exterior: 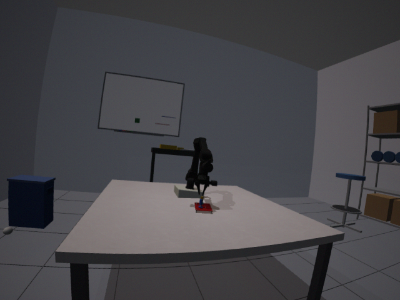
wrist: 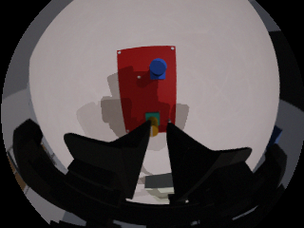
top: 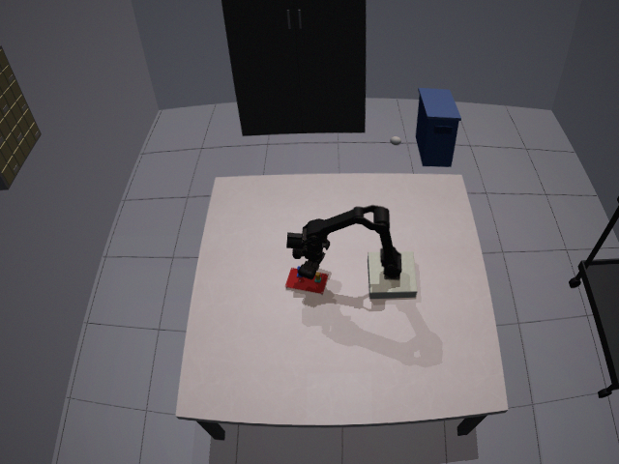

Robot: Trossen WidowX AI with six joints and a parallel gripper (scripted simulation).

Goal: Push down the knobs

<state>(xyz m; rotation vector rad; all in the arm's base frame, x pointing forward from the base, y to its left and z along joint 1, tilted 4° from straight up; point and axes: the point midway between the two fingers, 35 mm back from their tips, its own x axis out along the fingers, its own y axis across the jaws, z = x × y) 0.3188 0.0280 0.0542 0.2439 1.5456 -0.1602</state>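
The yellow knob lies 1 cm behind my gripper tip, 1 cm to the left of it and 2 cm below it. From my gripper tip the other things lie so: blue knob (6 cm ahead, 1 cm to the right, 3 cm below).
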